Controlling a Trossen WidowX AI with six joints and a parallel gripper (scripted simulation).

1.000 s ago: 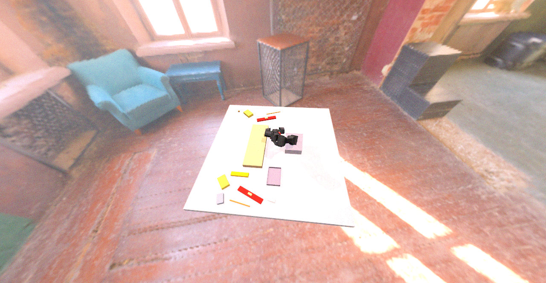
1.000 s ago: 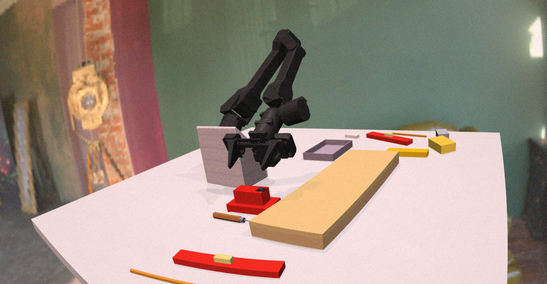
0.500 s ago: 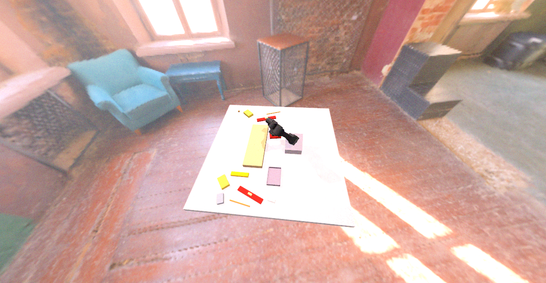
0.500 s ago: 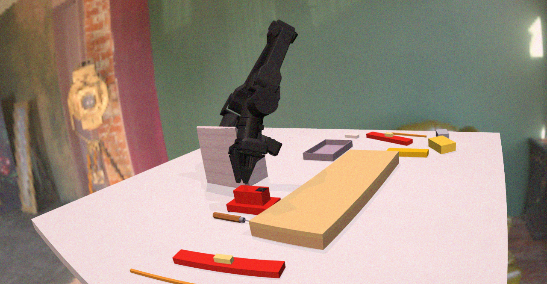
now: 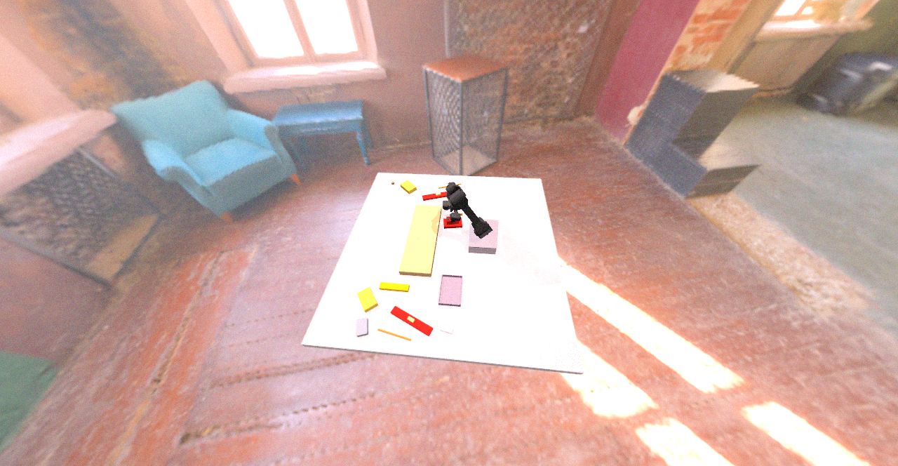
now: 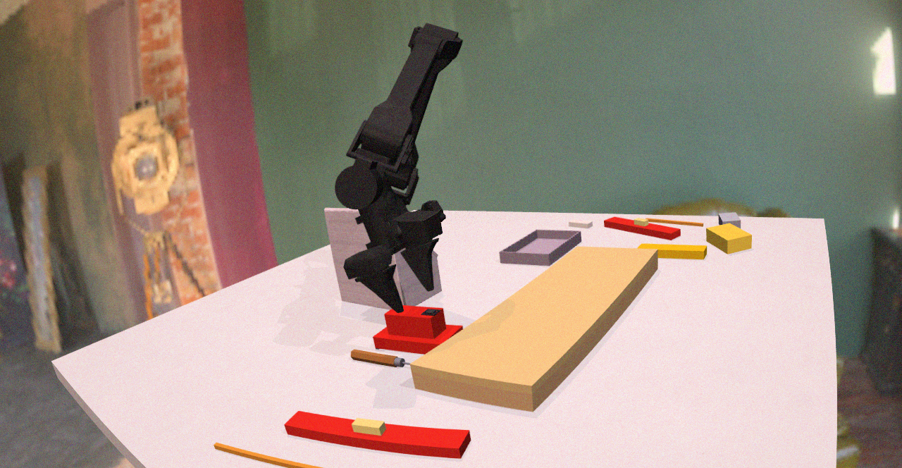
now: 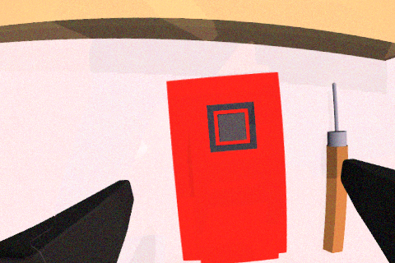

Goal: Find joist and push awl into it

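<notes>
My gripper tip is now 3 cm above the red stud finder and 1 cm short of it. Round my gripper tip: awl 8 cm to the right, 7 cm below, 1 cm ahead; then grey tray 47 cm to the left, 6 cm below, 5 cm behind; then square light 2 cm below, 2 cm ahead.
</notes>
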